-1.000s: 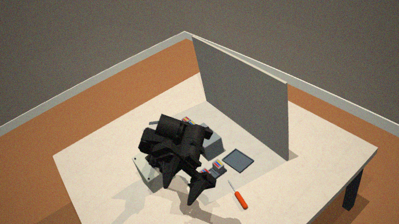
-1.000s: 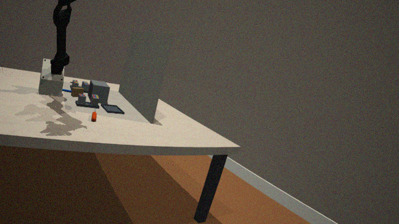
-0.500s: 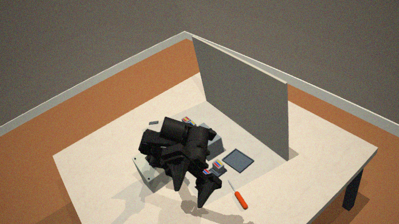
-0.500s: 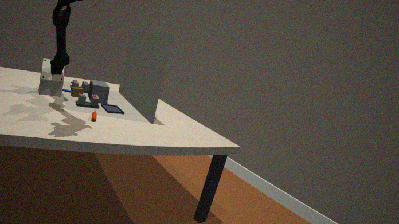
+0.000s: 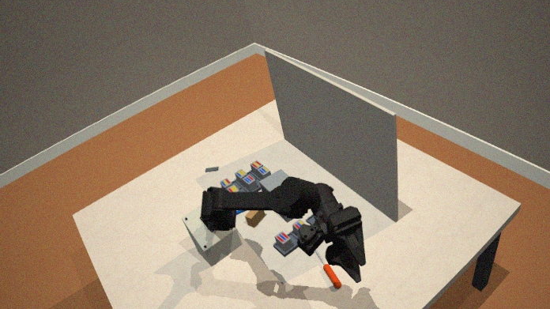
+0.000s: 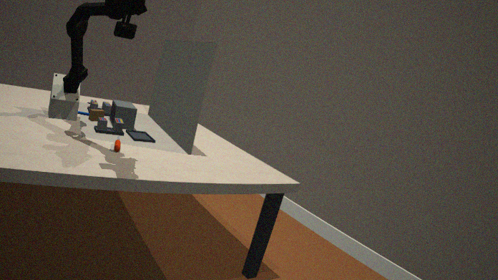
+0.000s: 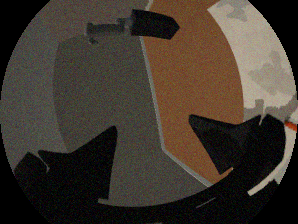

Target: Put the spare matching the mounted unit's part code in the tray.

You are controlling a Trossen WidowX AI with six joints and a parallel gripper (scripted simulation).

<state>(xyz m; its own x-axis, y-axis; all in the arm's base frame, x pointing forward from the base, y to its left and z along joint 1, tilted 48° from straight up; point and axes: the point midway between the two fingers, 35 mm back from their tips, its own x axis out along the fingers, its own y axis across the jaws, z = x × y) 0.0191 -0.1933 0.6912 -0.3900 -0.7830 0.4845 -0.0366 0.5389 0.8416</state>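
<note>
The spare lies 490 mm to the left of my gripper tip, 410 mm below it and 150 mm ahead of it. The rest, counted from my gripper tip: tan block: 670 mm to the left, 430 mm below, 170 mm ahead; then rack: 490 mm to the left, 440 mm below, 180 mm ahead; then dark tray: 450 mm to the left, 450 mm below, 320 mm ahead.
</note>
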